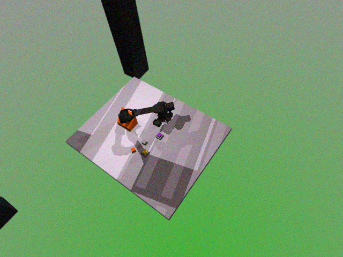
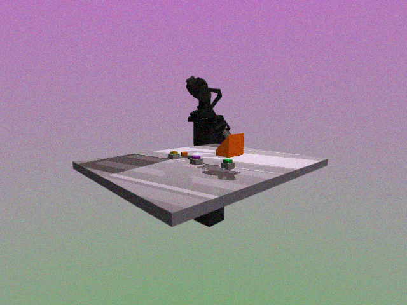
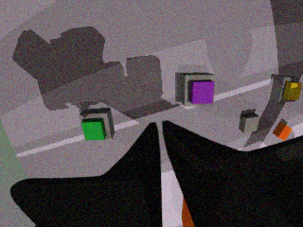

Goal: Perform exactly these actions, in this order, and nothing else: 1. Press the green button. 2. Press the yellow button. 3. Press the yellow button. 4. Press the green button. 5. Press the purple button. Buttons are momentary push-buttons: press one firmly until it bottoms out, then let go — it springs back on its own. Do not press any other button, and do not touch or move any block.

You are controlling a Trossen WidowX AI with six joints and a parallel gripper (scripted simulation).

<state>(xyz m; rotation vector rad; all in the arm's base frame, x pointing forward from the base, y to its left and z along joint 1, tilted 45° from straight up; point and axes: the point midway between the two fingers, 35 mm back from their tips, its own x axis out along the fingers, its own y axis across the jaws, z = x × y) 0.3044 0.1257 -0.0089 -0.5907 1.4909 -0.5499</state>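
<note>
Now: the green button 5 cm behind my gripper tip, 10 cm to the left of it and 11 cm below it. Also, from my gripper tip: purple button (1 cm behind, 7 cm to the right, 11 cm below); then yellow button (1 cm behind, 26 cm to the right, 11 cm below); then small orange block (12 cm behind, 29 cm to the right, 13 cm below).
</note>
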